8 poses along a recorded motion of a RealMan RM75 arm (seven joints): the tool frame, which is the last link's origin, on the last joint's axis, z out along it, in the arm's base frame.
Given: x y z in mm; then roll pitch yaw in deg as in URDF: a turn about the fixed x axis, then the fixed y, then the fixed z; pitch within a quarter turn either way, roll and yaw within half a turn.
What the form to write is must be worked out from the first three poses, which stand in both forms.
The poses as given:
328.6 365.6 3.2 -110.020 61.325 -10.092
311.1 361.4 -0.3 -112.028 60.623 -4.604
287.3 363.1 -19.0 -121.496 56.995 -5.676
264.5 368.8 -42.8 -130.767 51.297 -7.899
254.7 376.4 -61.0 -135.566 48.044 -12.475
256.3 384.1 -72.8 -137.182 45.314 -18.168
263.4 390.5 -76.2 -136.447 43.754 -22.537
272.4 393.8 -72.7 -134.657 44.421 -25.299
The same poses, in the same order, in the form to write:
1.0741 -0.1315 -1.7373 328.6 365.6 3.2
1.0412 -0.2541 -1.7621 311.1 361.4 -0.3
0.9533 -0.3593 -1.8797 287.3 363.1 -19.0
0.8285 -0.4122 -2.0327 264.5 368.8 -42.8
0.7929 -0.3761 -2.1098 254.7 376.4 -61.0
0.7999 -0.2875 -2.1387 256.3 384.1 -72.8
0.8220 -0.2002 -2.1343 263.4 390.5 -76.2
0.8603 -0.1413 -2.1025 272.4 393.8 -72.7

